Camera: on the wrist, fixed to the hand. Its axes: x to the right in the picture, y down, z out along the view.
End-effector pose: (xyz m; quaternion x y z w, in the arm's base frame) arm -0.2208 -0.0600 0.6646 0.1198 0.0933 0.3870 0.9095
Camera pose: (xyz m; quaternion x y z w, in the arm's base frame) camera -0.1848 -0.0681 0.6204 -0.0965 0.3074 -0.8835 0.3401
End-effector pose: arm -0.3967 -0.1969 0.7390 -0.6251 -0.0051 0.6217 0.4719
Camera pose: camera -0.3422 -0.1784 0.7406 -0.0624 -0.4831 -0.5843 0.6490
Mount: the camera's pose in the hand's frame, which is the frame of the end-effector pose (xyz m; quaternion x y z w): 0.0221 -0.0428 -0.0315 -0.0729 -0.1794 0.9810 0.0155
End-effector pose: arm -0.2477 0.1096 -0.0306 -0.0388 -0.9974 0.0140 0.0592
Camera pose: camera -0.2691 0.0694 0.0046 0.9808 -0.0110 0.0075 0.1946
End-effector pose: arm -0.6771 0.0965 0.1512 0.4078 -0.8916 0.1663 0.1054
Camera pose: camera -0.6571 0.0671 0.1964 0.8461 0.4449 0.0322 0.2917
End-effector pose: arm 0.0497 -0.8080 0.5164 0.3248 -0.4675 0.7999 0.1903
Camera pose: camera 0.0491 -0.7595 0.5474 0.3239 0.4183 -0.1067 0.8419
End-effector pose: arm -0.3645 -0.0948 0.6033 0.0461 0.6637 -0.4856 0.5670
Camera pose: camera -0.4208 -0.1061 0.6074 0.5233 -0.1013 0.5888 0.6076
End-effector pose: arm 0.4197 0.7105 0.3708 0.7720 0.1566 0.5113 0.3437
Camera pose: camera 0.4056 0.7659 0.3639 -0.2322 0.8538 -0.2180 0.4119
